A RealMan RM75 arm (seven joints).
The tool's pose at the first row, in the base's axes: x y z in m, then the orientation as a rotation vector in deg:
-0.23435 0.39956 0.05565 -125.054 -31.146 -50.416
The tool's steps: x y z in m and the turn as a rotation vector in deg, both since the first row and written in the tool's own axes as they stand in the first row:
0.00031 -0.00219 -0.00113 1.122 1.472 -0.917
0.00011 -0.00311 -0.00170 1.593 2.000 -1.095
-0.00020 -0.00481 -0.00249 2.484 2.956 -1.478
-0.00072 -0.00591 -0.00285 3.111 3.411 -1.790
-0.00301 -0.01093 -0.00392 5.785 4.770 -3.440
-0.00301 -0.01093 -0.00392 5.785 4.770 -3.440
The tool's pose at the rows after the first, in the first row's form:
-0.23593 0.40020 0.05746 -123.139 -31.835 -51.926
-0.23686 0.40036 0.05803 -122.402 -31.930 -52.351
-0.23842 0.40086 0.05899 -121.025 -32.180 -53.126
-0.23958 0.40125 0.05930 -120.171 -32.507 -53.464
-0.24459 0.40351 0.06048 -116.804 -34.509 -54.447
-0.24459 0.40351 0.06048 -116.804 -34.509 -54.447

